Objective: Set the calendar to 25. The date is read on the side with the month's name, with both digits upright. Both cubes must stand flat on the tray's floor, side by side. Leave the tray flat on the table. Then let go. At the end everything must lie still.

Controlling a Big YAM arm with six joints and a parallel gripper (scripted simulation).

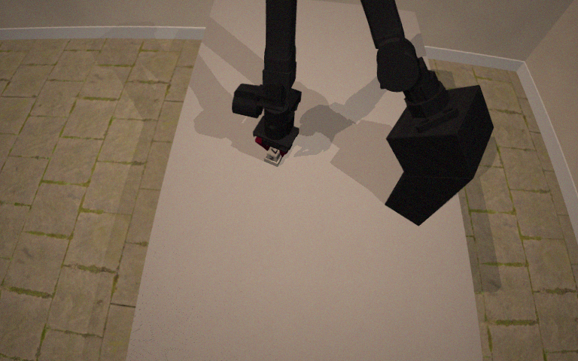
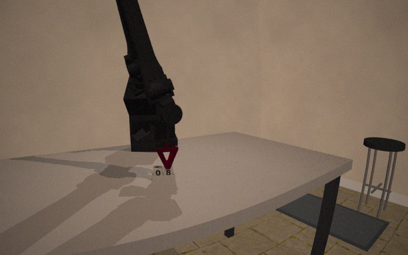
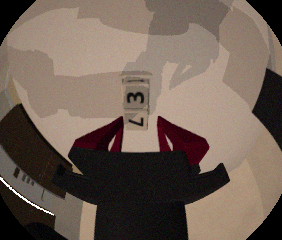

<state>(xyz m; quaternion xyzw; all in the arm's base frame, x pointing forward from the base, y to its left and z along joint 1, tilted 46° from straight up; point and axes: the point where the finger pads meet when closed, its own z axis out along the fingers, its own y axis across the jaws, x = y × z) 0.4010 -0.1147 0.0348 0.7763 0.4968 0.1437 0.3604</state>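
My hand is 4 cm above the pale tray, 2 cm to the left of it and 1 cm past it.
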